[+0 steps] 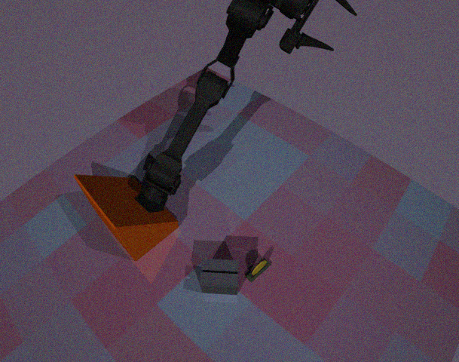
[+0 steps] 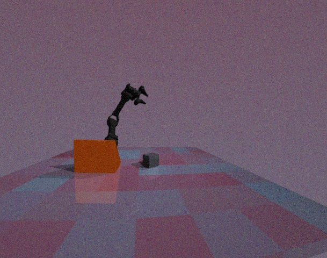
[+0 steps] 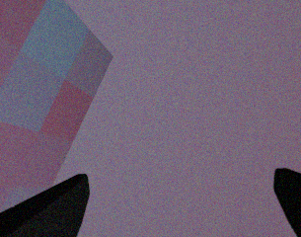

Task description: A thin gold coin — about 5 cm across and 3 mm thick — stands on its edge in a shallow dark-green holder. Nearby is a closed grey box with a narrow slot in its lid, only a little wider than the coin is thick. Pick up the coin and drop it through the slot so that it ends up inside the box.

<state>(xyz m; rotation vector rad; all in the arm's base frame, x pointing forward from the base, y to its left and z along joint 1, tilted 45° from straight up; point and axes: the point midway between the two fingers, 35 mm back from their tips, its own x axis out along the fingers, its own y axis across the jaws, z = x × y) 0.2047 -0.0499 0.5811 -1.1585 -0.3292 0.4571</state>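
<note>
My gripper tip is 7 cm short of the gold coin, 32 cm to the left of it and 46 cm above it.
</note>
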